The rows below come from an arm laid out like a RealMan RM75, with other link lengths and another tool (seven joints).
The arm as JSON. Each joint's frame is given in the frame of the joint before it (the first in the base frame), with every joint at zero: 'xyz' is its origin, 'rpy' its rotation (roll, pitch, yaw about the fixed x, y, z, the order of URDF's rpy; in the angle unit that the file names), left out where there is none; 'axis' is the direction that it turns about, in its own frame. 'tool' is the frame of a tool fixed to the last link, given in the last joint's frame.
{
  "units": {
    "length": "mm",
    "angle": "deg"
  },
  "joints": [
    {
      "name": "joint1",
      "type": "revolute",
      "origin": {
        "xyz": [
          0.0,
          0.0,
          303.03
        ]
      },
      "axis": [
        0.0,
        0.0,
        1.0
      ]
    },
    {
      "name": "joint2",
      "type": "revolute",
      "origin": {
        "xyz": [
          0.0,
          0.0,
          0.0
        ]
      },
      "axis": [
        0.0,
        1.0,
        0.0
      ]
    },
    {
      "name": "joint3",
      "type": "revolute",
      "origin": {
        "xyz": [
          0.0,
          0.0,
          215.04
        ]
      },
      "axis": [
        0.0,
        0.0,
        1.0
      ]
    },
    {
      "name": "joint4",
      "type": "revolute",
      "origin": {
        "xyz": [
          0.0,
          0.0,
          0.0
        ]
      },
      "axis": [
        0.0,
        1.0,
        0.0
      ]
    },
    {
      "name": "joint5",
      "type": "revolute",
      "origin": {
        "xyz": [
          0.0,
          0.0,
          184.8
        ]
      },
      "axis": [
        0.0,
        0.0,
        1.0
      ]
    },
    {
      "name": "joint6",
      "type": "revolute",
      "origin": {
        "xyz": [
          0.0,
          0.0,
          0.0
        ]
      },
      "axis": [
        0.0,
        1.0,
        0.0
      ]
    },
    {
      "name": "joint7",
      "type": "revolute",
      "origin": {
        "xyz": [
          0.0,
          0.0,
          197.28
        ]
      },
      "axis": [
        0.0,
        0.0,
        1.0
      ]
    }
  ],
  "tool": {
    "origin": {
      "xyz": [
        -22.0,
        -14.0,
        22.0
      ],
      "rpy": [
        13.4,
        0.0,
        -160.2
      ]
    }
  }
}
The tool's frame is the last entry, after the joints.
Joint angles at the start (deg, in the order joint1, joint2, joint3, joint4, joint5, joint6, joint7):
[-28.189 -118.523 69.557 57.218 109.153 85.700 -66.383]
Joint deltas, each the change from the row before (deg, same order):
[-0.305 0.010 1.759 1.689 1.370 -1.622 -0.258]
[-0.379 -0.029 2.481 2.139 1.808 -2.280 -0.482]
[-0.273 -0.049 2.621 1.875 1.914 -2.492 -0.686]
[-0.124 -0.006 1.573 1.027 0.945 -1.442 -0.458]
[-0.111 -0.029 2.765 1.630 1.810 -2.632 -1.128]
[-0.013 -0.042 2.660 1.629 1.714 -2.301 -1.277]
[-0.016 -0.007 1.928 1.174 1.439 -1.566 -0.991]
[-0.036 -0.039 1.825 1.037 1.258 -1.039 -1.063]
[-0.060 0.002 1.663 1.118 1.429 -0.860 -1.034]
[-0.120 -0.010 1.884 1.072 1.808 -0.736 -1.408]
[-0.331 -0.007 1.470 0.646 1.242 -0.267 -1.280]
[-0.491 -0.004 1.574 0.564 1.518 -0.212 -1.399]
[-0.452 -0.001 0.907 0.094 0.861 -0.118 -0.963]
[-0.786 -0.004 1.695 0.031 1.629 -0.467 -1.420]
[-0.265 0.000 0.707 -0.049 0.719 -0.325 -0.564]
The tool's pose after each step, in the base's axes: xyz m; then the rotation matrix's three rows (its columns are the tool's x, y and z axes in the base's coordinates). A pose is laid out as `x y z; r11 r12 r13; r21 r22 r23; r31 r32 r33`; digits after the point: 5 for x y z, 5 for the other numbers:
-0.16047 0.32043 -0.01444; -0.80683 0.58560 0.07811; 0.58214 0.81058 -0.06383; -0.10069 -0.00603 -0.99490
-0.15850 0.32595 -0.01692; -0.78512 0.61895 0.02226; 0.61768 0.78513 -0.04523; -0.04547 -0.02176 -0.99873
-0.15729 0.33110 -0.01996; -0.76267 0.64603 -0.03132; 0.64673 0.76236 -0.02345; 0.00872 -0.03814 -0.99923
-0.15599 0.33382 -0.02170; -0.74852 0.66057 -0.05801; 0.66209 0.74935 -0.01024; 0.03671 -0.04607 -0.99826
-0.15464 0.33825 -0.02490; -0.72645 0.67952 -0.10259; 0.68195 0.73125 0.01460; 0.08494 -0.05936 -0.99462
-0.15249 0.34143 -0.02793; -0.70395 0.69637 -0.13975; 0.69904 0.71412 0.03719; 0.12570 -0.07151 -0.98949
-0.15113 0.34347 -0.02994; -0.68553 0.70852 -0.16747; 0.71123 0.70089 0.05390; 0.15557 -0.08216 -0.98440
-0.14939 0.34354 -0.03264; -0.66923 0.71823 -0.19049; 0.72199 0.68913 0.06182; 0.17567 -0.09616 -0.97974
-0.14776 0.34392 -0.03446; -0.65058 0.72854 -0.21443; 0.73339 0.67602 0.07174; 0.19722 -0.11059 -0.97410
-0.14703 0.34346 -0.03698; -0.63174 0.73587 -0.24374; 0.74336 0.66425 0.07873; 0.21983 -0.13145 -0.96664
-0.14566 0.34222 -0.03965; -0.61872 0.73973 -0.26453; 0.75081 0.65589 0.07801; 0.23121 -0.15035 -0.96122
-0.14465 0.34108 -0.04249; -0.60285 0.74328 -0.28999; 0.75928 0.64612 0.07765; 0.24508 -0.17338 -0.95387
-0.14424 0.34053 -0.04444; -0.59570 0.74302 -0.30505; 0.76250 0.64251 0.07596; 0.25244 -0.18735 -0.94930
-0.14405 0.34024 -0.04787; -0.57800 0.74481 -0.33344; 0.77046 0.63273 0.07779; 0.26891 -0.21193 -0.93956
-0.14454 0.34043 -0.04916; -0.57081 0.74492 -0.34536; 0.77280 0.62951 0.08054; 0.27740 -0.22092 -0.93501

